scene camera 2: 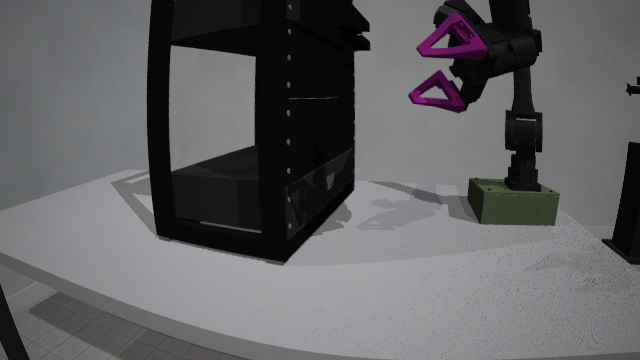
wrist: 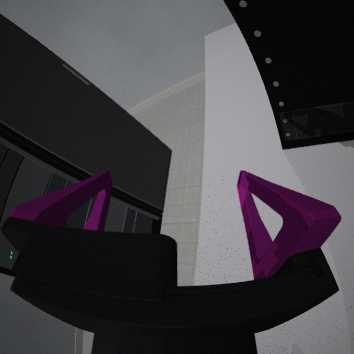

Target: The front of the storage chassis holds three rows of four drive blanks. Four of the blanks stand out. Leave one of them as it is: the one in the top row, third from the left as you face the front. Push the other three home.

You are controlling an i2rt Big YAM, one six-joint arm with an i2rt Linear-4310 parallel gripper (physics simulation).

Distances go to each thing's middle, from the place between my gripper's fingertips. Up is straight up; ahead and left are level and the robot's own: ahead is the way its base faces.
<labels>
I see my gripper 33 cm short of the black rack [scene camera 2: 302, 166] and 31 cm to the left of it.
</labels>
